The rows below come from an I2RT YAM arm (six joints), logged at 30 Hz.
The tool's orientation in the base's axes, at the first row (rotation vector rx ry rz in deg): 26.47 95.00 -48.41
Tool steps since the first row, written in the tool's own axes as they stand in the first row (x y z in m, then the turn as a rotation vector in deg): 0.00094 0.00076 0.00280 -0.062 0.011 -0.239; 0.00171 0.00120 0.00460 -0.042 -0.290 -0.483; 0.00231 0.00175 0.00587 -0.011 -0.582 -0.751; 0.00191 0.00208 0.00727 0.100 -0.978 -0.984; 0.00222 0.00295 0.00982 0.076 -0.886 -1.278; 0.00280 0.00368 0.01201 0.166 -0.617 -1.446; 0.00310 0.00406 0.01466 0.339 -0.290 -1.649; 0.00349 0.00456 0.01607 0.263 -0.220 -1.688
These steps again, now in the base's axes. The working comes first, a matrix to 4 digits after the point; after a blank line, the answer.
The tool's axes in the first row as the columns of a matrix, in the base's axes (used below as rounded here):
-0.2619 0.6936 0.6711
-0.1353 0.6621 -0.7371
-0.9556 -0.2839 -0.0796

0.00216 -0.00169 -0.00134 -0.137 0.192 0.075; 0.00347 -0.00283 -0.00234 -0.514 0.170 0.161; 0.00455 -0.00348 -0.00317 -0.905 0.170 0.236; 0.00582 -0.00424 -0.00299 -1.365 0.064 0.260; 0.00805 -0.00559 -0.00374 -1.492 0.345 0.281; 0.00988 -0.00679 -0.00468 -1.442 0.635 0.132; 0.01184 -0.00854 -0.00528 -1.397 0.978 -0.110; 0.01303 -0.00930 -0.00591 -1.354 1.063 -0.055
